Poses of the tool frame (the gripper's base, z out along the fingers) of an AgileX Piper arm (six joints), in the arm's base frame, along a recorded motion.
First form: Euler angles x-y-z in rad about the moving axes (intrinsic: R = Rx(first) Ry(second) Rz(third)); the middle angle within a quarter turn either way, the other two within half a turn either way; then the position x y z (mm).
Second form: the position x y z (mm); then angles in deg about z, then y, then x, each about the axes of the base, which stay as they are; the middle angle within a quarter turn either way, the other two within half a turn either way. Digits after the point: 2 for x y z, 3 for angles.
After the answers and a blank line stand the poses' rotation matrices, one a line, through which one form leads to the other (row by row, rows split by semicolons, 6 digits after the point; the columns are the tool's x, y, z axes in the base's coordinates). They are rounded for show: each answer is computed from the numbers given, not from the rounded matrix.
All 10 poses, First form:
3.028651, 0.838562, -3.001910, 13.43, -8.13, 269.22
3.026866, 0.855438, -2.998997, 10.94, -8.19, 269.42
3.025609, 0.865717, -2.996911, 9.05, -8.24, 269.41
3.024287, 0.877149, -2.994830, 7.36, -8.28, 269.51
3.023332, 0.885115, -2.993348, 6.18, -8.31, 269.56
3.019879, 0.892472, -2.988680, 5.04, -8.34, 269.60
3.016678, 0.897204, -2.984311, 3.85, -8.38, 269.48
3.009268, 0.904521, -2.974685, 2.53, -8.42, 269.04
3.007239, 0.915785, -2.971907, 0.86, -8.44, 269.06
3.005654, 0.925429, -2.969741, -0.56, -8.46, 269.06
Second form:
13.43, -8.13, 269.22, -171.997, 48.046, 173.529
10.94, -8.19, 269.42, -171.830, 49.013, 173.427
9.05, -8.24, 269.41, -171.710, 49.602, 173.355
7.36, -8.28, 269.51, -171.591, 50.257, 173.279
6.18, -8.31, 269.56, -171.506, 50.713, 173.224
5.04, -8.34, 269.60, -171.239, 51.135, 173.026
3.85, -8.38, 269.48, -170.988, 51.406, 172.843
2.53, -8.42, 269.04, -170.437, 51.825, 172.418
0.86, -8.44, 269.06, -170.278, 52.471, 172.302
-0.56, -8.46, 269.06, -170.154, 53.023, 172.211

-0.662022 0.093079 0.743683; 0.055344 0.995621 -0.075345; -0.747439 -0.008722 -0.664274
-0.649231 0.093210 0.754858; 0.055643 0.995624 -0.075083; -0.758553 -0.006743 -0.651576
-0.641323 0.093441 0.761560; 0.055999 0.995610 -0.075000; -0.765225 -0.005453 -0.643740
-0.632473 0.093496 0.768919; 0.056207 0.995611 -0.074827; -0.772541 -0.004107 -0.634952
-0.626255 0.093525 0.773988; 0.056353 0.995612 -0.074708; -0.777579 -0.003170 -0.628778
-0.620167 0.095578 0.778625; 0.057758 0.995419 -0.076186; -0.782340 -0.002276 -0.622847
-0.616098 0.097708 0.781586; 0.059238 0.995214 -0.077719; -0.785439 -0.001583 -0.618937
-0.609473 0.102681 0.786129; 0.062402 0.994714 -0.081546; -0.790347 -0.000644 -0.612659
-0.600419 0.102872 0.793041; 0.062649 0.994694 -0.081598; -0.797228 0.000690 -0.603678
-0.592632 0.102859 0.798879; 0.062760 0.994694 -0.081514; -0.803025 0.001829 -0.595943

